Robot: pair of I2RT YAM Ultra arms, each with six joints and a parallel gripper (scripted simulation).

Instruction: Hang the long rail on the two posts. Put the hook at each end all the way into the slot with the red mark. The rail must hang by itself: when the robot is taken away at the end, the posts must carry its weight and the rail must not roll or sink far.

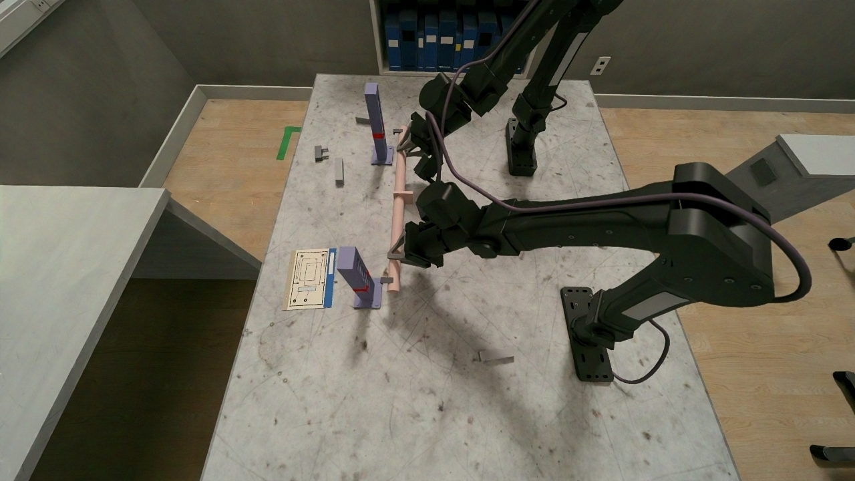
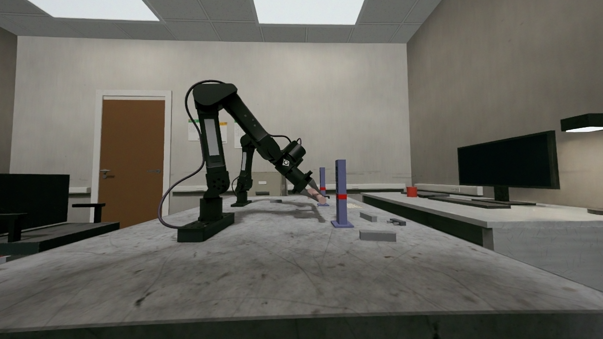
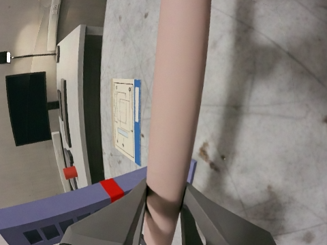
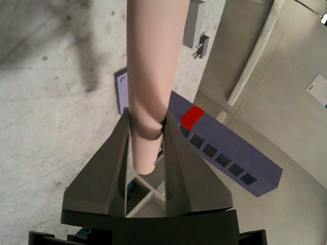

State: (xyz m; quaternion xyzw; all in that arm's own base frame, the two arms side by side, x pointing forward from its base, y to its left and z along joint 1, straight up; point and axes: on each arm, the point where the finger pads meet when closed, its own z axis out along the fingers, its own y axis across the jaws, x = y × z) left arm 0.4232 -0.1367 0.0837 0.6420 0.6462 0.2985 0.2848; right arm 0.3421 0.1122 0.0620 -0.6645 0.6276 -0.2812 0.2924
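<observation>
My right hand is 3 cm short of the pink rail and 15 cm to the right of it. Round my right hand: grey part (24 cm ahead, 10 cm to the right, 8 cm below); then paper card (25 cm ahead, 29 cm to the left, 9 cm below).
</observation>
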